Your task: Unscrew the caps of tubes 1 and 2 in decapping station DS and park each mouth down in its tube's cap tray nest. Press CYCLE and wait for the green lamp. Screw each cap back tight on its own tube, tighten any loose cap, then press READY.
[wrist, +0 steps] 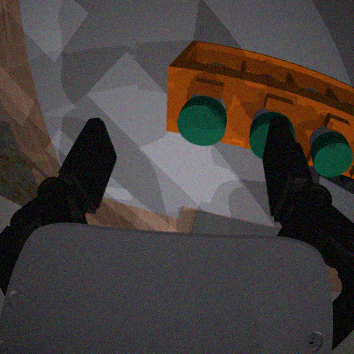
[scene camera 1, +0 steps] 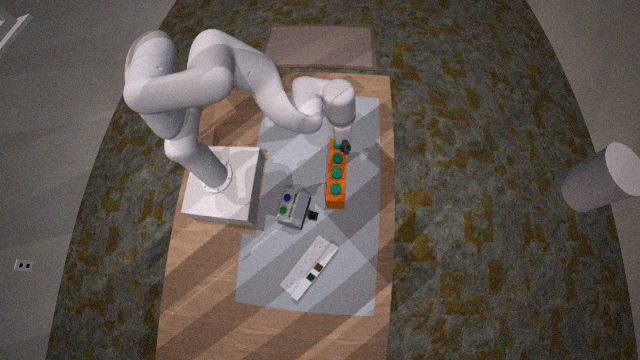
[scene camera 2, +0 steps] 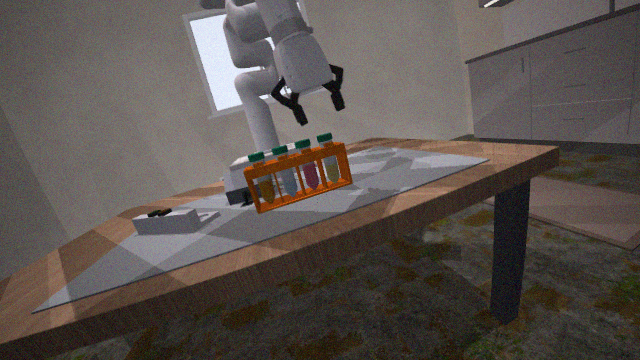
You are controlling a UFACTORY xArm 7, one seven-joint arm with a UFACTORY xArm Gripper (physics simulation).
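Frame: origin at the arm's base, x ahead, y left, z up, level; metres.
Where they show: gripper, fingertip midpoint: [wrist: 185, 135] [scene camera 2: 323, 117]; arm's base at its link origin: [scene camera 1: 216, 176] [scene camera 2: 269, 151].
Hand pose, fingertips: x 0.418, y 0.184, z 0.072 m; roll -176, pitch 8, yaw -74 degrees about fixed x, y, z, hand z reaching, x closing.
Note:
Each offset is from my fingertips to the top centre of the thing. "spot": to the spot under its first point. Level surfaces: height alone.
My gripper [scene camera 1: 345, 147] [scene camera 2: 321, 115] [wrist: 185, 135] is open and empty, above the far end of the orange rack {0.007 m back, 0.083 m right, 0.056 m down} [scene camera 1: 335, 204] [scene camera 2: 291, 161] [wrist: 235, 120]. The rack holds upright tubes with orange {0.003 m ahead, 0.161 m right, 0.039 m down} [scene camera 2: 266, 191], blue {0.004 m back, 0.109 m right, 0.039 m down} [scene camera 2: 289, 184], red {0.010 m back, 0.057 m right, 0.039 m down} [scene camera 2: 311, 176] and yellow {0.017 m back, 0.006 m right, 0.039 m down} [scene camera 2: 332, 171] contents, each under a green cap. In the wrist view the end cap {0.017 m back, 0.006 m right, 0.037 m down} [wrist: 202, 121] shows between the fingers, and the right finger partly covers another cap. A white tray {0.039 m back, 0.411 m right, 0.105 m down} [scene camera 1: 305, 265] [scene camera 2: 167, 223] has round marks and dark green and brown squares. A grey box {0.130 m back, 0.227 m right, 0.075 m down} [scene camera 1: 298, 210] carries a blue button {0.151 m back, 0.203 m right, 0.084 m down} [scene camera 1: 287, 197] and a green button {0.154 m back, 0.248 m right, 0.084 m down} [scene camera 1: 283, 210]. Tube numbers are unreadable.
The arm's white base block [scene camera 1: 220, 200] stands left of the grey mat {0.158 m down} [scene camera 1: 345, 300] on the wooden table {0.161 m down} [scene camera 1: 200, 310]. A black part {spot: 0.059 m back, 0.236 m right, 0.135 m down} [scene camera 1: 313, 215] sticks out of the grey box towards the rack. The white tray lies slanted near the mat's near end.

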